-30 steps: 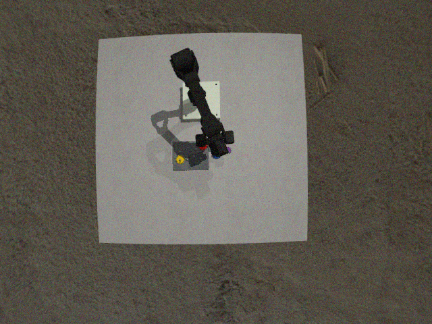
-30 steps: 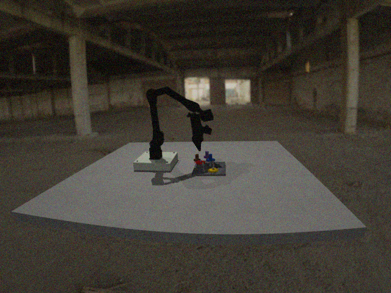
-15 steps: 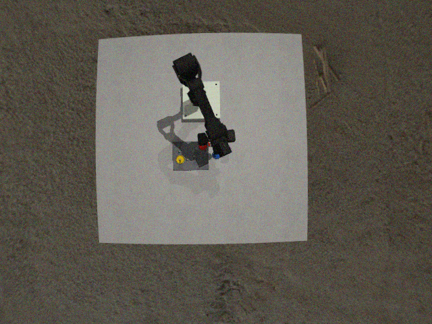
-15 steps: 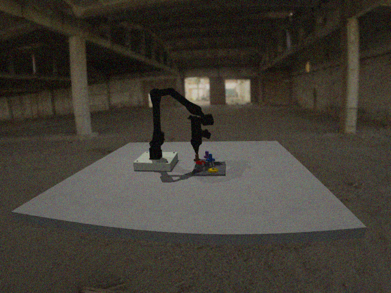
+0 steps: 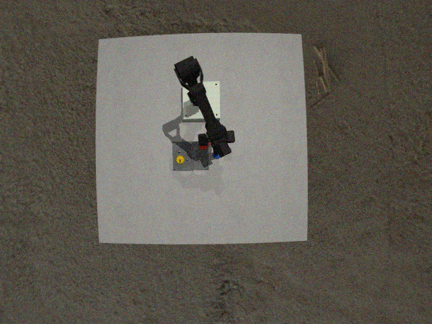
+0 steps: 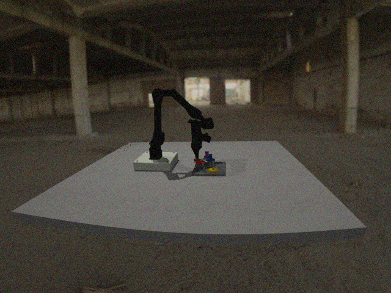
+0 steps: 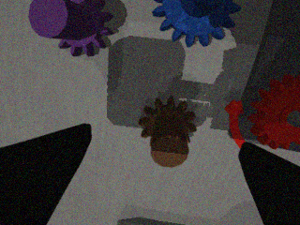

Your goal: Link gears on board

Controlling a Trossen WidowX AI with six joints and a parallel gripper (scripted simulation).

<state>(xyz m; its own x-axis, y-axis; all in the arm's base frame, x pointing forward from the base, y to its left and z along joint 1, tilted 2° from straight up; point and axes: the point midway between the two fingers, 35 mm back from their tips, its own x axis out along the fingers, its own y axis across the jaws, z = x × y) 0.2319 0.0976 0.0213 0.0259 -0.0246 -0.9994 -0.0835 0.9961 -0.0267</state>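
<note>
Right now my gripper tip is 5 cm to the left of the red arrow, 2 cm above it and 1 cm short of it. Also, from my gripper tip: red gear (8 cm to the right, 3 cm ahead, 2 cm below); then brown gear (2 cm below); then blue gear (8 cm ahead, 2 cm below).
</note>
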